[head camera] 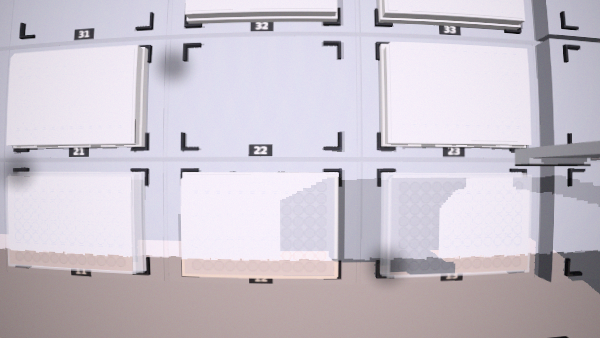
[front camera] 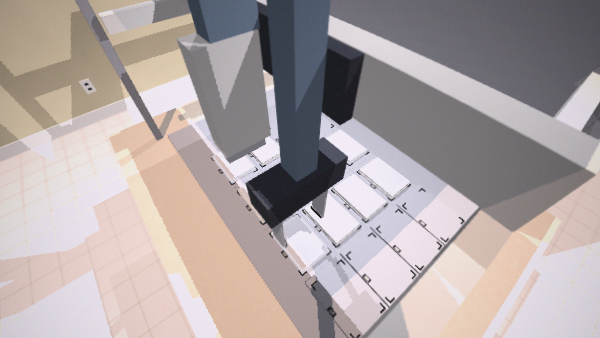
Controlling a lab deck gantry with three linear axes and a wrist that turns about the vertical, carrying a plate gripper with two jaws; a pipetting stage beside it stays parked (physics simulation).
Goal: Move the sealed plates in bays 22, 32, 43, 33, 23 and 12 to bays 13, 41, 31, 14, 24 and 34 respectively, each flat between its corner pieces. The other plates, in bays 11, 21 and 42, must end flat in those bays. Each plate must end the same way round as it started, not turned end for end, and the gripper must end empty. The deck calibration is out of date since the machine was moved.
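Places are measured from the robot's base along level axes (x ahead, y left, z up), in millimetres.
Where they show: gripper, between the fingertips: (head camera: 543,254) (front camera: 299,225); robot's base, origin of its link: (head camera: 18,262) (front camera: 212,158).
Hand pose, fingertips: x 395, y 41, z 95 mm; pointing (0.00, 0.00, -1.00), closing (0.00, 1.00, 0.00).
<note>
Each offset is from my fingertips to the top centre of the thing. "spot": to the spot under its first point.
My gripper (front camera: 302,231) (head camera: 555,250) is open and empty, with its jaws above and toward the right of bay 13. A clear-looking plate {0 mm left, 0 mm ahead, 81 mm down} (front camera: 300,250) (head camera: 455,225) lies in bay 13 and looks flat. Plates lie in bay 12 {spot: 10 mm left, 178 mm back, 81 mm down} (head camera: 240,215), bay 23 {spot: 107 mm left, 34 mm ahead, 81 mm down} (front camera: 340,225) (head camera: 457,95), bay 33 {spot: 209 mm left, 8 mm ahead, 81 mm down} (front camera: 360,197) (head camera: 455,11) and bay 32 {spot: 177 mm left, 163 mm back, 81 mm down} (head camera: 260,7). A plate {322 mm left, 0 mm ahead, 81 mm down} (front camera: 384,177) lies in bay 43 and another plate {322 mm left, 164 mm back, 81 mm down} (front camera: 346,145) in bay 42. Plates lie in bay 11 {spot: 7 mm left, 324 mm back, 81 mm down} (head camera: 70,215) and bay 21 {spot: 108 mm left, 326 mm back, 81 mm down} (head camera: 70,95). Bay 22 holds no plate. The gripper hides part of the deck in the front view.
The parked pipetting stage (front camera: 230,95) stands over the far left of the deck. A grey wall panel (front camera: 450,125) runs along the deck's back side. A thin post (front camera: 122,72) stands at the far left corner. The column-4 bays show bare corner pieces at the right.
</note>
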